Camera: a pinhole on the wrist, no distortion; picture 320 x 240 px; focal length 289.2 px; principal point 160.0 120.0 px. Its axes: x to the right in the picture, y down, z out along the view. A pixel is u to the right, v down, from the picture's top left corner.
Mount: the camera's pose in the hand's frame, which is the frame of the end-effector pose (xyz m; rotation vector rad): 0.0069 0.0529 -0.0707 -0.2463 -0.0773 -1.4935
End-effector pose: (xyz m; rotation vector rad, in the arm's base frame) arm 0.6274 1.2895 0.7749 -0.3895 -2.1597 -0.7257
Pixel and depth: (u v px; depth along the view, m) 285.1 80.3 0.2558
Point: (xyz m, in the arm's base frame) 0.4986 1.4129 0.6745
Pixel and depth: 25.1 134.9 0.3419
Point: 0.6012 1.6525 0.7979
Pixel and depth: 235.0 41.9 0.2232
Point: 0.5641 1.4216 0.6853
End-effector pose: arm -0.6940 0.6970 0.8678 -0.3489 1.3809 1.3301
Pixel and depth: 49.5 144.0 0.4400
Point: -0.8129 1.0945 1.0469
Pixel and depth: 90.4 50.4 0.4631
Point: -0.6947 1.0534 1.1469
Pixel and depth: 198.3 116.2 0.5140
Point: -0.5705 1.1209 0.9863
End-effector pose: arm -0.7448 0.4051 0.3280 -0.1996 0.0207 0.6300
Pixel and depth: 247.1 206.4 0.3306
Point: -0.6556 0.5643 0.5654
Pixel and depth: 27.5 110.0 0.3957
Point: -0.9246 0.7158 0.5443
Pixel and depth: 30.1 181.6 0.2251
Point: -0.8125 0.6279 0.4063
